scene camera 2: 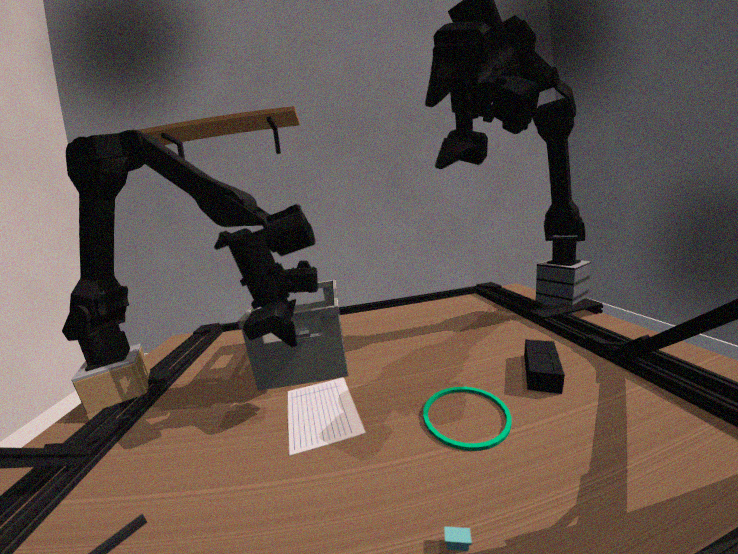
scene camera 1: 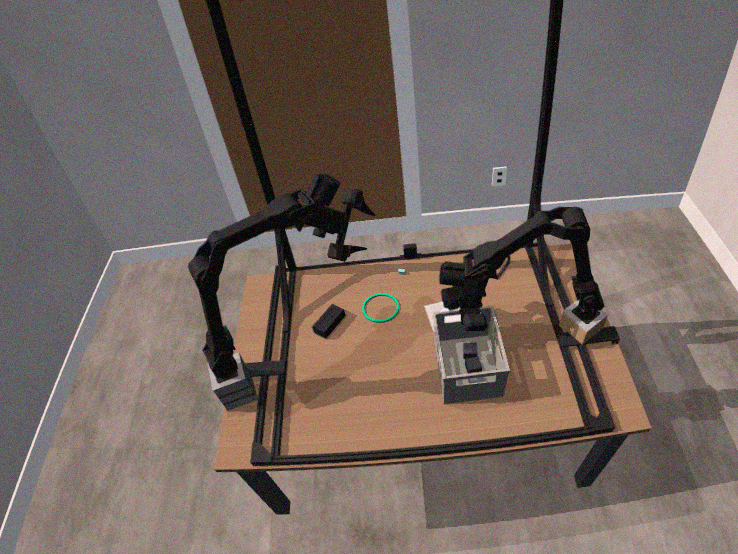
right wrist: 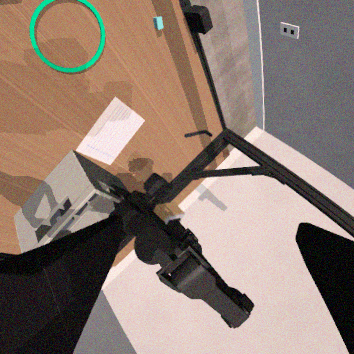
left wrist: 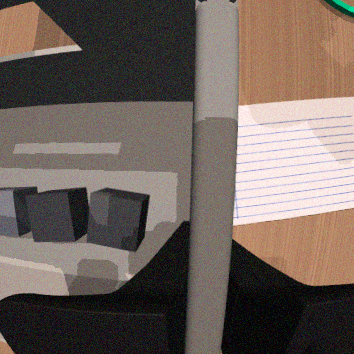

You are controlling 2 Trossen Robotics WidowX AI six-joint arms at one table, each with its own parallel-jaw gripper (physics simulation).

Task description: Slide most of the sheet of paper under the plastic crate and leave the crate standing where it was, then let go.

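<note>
The grey plastic crate [scene camera 1: 471, 386] [scene camera 2: 309, 357] [right wrist: 38, 207] stands at the right of the table in scene camera 1, and its rim [left wrist: 214, 168] runs up the middle of the left wrist view. In scene camera 2 it looks slightly tilted. The lined sheet of paper [scene camera 1: 433, 309] [scene camera 2: 323, 414] [left wrist: 295, 158] [right wrist: 110, 131] lies flat with one edge at the crate's base. My left gripper [scene camera 1: 475, 321] [scene camera 2: 270, 324] [left wrist: 194, 228] is shut on the crate's wall. My right gripper [scene camera 1: 353, 228] [scene camera 2: 462, 148] is open and empty, high above the table's far edge.
A green ring [scene camera 1: 362, 308] [scene camera 2: 425, 420] [right wrist: 31, 35] lies mid-table, with a black block [scene camera 1: 328, 320] [scene camera 2: 544, 365] beside it. A small teal cube [scene camera 1: 402, 270] [scene camera 2: 457, 535] [right wrist: 158, 22] sits near the edge. Small dark blocks [left wrist: 117, 218] lie in the crate. A black frame rail [scene camera 1: 433, 451] borders the table.
</note>
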